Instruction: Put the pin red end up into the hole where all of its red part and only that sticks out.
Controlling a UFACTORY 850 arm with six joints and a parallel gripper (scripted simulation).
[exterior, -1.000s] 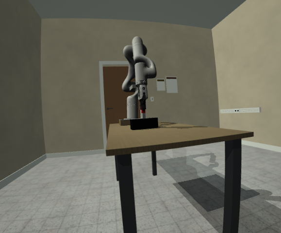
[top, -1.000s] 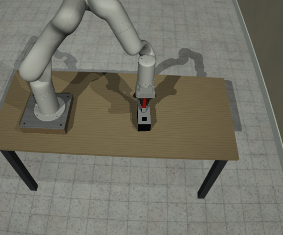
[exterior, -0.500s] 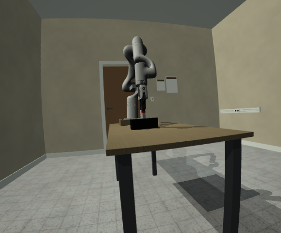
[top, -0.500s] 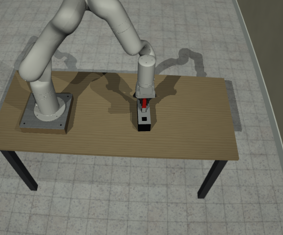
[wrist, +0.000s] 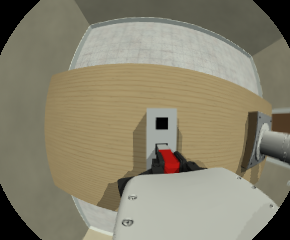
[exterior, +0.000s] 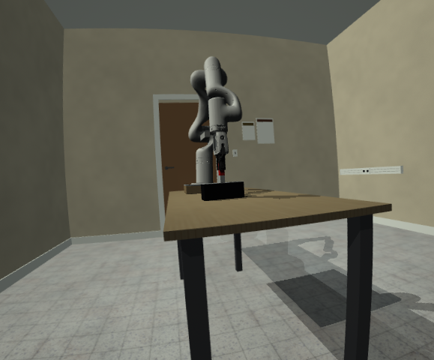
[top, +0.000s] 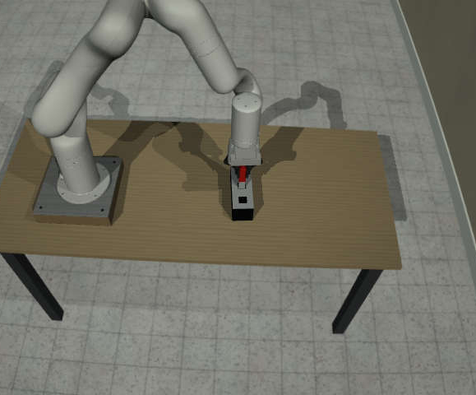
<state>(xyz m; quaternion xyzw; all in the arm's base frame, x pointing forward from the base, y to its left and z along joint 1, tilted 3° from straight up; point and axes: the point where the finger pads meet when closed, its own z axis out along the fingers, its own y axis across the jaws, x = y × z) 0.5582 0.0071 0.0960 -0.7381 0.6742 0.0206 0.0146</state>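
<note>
Now: hand 1 cm above the pin. Round my hand: black block 11 cm below.
</note>
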